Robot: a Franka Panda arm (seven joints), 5 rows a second.
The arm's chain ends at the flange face. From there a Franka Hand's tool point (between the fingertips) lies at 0.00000 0.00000 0.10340 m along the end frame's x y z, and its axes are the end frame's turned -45 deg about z.
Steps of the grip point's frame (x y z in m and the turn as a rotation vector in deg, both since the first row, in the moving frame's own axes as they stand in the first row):
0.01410, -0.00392, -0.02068, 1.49, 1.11, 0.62
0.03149, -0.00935, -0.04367, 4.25, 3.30, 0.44
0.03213, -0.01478, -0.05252, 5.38, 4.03, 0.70
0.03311, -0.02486, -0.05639, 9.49, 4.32, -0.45
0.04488, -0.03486, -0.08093, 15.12, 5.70, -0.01
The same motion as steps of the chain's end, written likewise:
0.00767, -0.00942, -0.02063, 1.84, -0.27, 0.62
0.01683, -0.01925, -0.04321, 5.34, -0.67, 0.44
0.01391, -0.02118, -0.05181, 6.65, -0.95, 0.70
0.01246, -0.02349, -0.05468, 9.77, -3.66, -0.45
0.01895, -0.03017, -0.07685, 14.72, -6.66, -0.01

